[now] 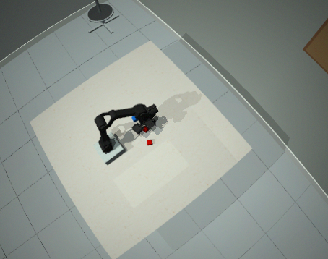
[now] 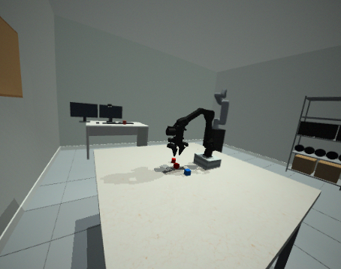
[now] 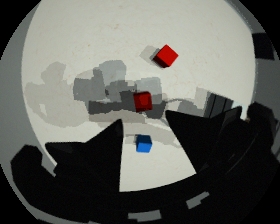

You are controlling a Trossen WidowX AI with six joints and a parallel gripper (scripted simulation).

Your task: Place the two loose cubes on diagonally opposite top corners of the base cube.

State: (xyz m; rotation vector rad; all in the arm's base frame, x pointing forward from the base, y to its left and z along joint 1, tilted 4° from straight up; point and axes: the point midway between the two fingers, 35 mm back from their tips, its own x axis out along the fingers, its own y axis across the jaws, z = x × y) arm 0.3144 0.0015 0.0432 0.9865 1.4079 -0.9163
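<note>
My gripper tip is now 120 mm to the right of the blue base cube, 80 mm above it and 40 mm past it. Also, from my gripper tip: red cube 100 mm to the right, 80 mm below, 30 mm behind.
</note>
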